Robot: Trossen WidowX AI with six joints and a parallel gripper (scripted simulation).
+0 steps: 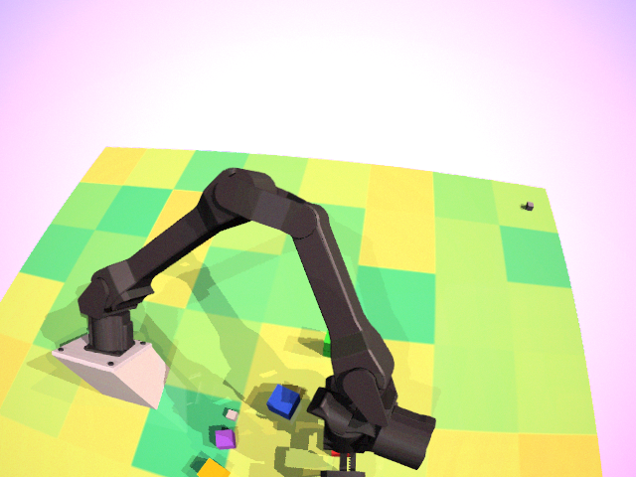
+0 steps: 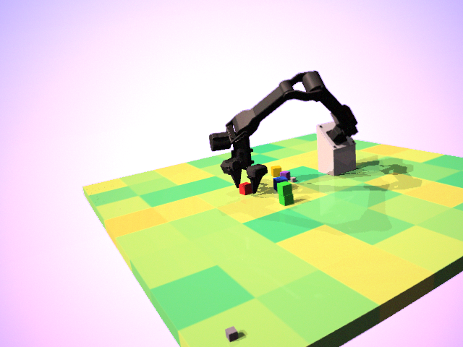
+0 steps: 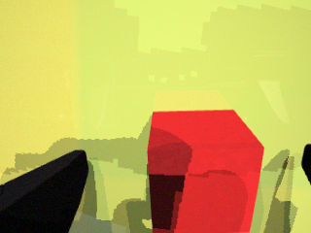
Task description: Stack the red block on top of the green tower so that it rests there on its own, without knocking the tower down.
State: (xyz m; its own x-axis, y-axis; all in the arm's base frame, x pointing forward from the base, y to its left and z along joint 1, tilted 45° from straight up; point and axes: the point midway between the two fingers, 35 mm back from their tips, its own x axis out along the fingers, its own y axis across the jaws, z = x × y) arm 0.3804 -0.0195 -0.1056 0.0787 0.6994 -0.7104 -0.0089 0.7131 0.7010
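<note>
The red block is 10 mm above my gripper tip. Also, from my gripper tip: purple block (190 mm behind, 10 mm to the right); tiny pale block (190 mm behind, 40 mm to the left); blue block (100 mm behind, 70 mm to the left, 10 mm above).
</note>
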